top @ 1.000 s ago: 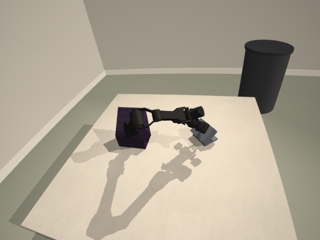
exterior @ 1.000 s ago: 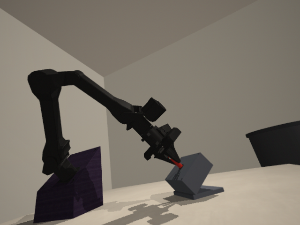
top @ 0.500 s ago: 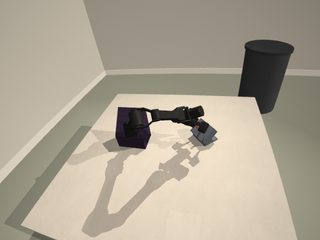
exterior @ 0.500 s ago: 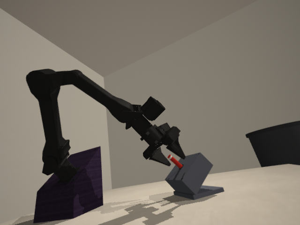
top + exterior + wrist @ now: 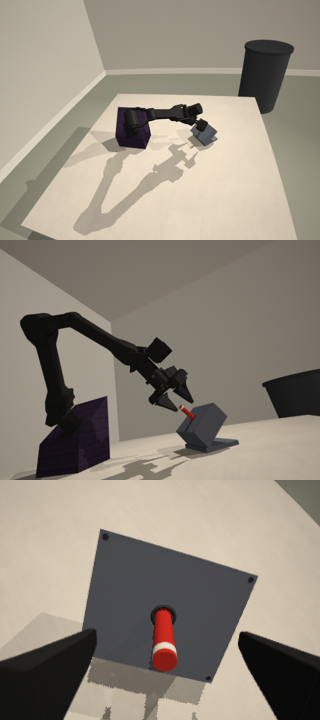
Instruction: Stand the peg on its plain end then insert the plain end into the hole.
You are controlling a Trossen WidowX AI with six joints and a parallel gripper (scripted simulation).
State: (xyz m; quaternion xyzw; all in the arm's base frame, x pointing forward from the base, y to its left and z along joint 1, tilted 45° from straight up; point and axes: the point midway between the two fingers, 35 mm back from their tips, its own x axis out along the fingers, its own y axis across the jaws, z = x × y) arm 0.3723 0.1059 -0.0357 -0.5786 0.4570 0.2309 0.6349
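Now: the red peg 10 mm below my gripper tip. Round my gripper tip: grey sloped panel (30 mm ahead, 30 mm to the left, 60 mm below).
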